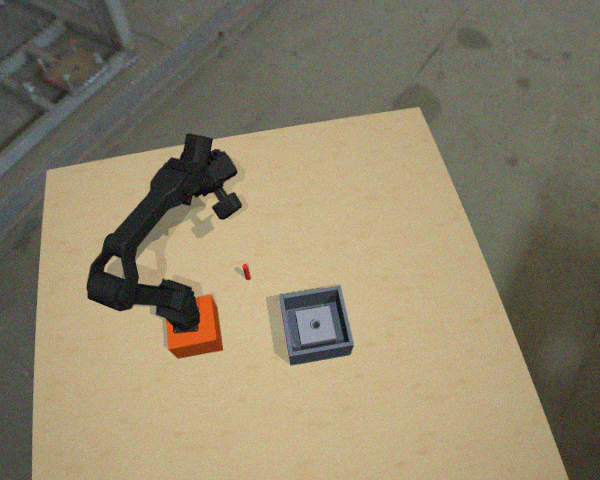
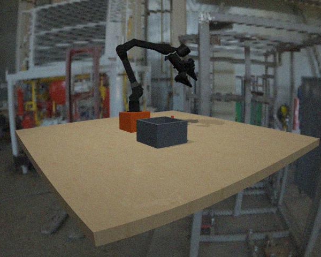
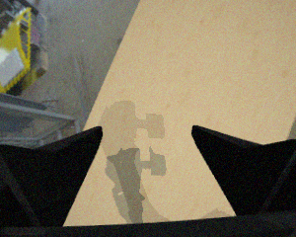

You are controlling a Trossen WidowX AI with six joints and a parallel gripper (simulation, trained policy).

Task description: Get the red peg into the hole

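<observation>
The red peg lies 21 cm below my gripper tip, 17 cm to the right of it and 3 cm ahead of it. From my gripper tip the other things lie so: grey box (34 cm to the right, 22 cm below, 20 cm ahead); plate (34 cm to the right, 20 cm below, 20 cm ahead).
</observation>
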